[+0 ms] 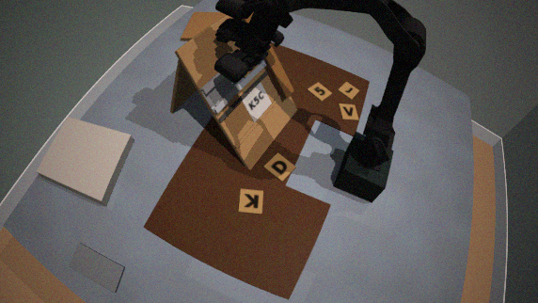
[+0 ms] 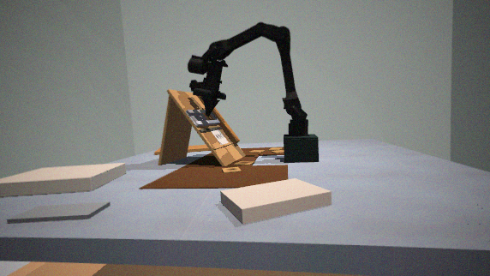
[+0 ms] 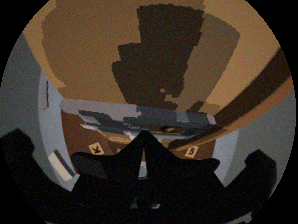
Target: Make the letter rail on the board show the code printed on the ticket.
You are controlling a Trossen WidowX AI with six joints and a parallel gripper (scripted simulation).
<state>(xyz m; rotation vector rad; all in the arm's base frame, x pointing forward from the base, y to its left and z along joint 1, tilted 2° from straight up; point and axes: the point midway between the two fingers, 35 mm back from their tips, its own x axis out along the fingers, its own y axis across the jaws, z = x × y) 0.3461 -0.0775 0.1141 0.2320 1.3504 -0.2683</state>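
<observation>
Now: gripper tip 9 cm above the white ticket and 4 cm past it. From my gripper tip the other things lie so: thin grey plate: 53 cm to the left, 23 cm ahead, 18 cm below; then brown mat: 18 cm below, 15 cm behind, 4 cm to the left; then beige block: 41 cm ahead, 26 cm to the left, 17 cm below.
</observation>
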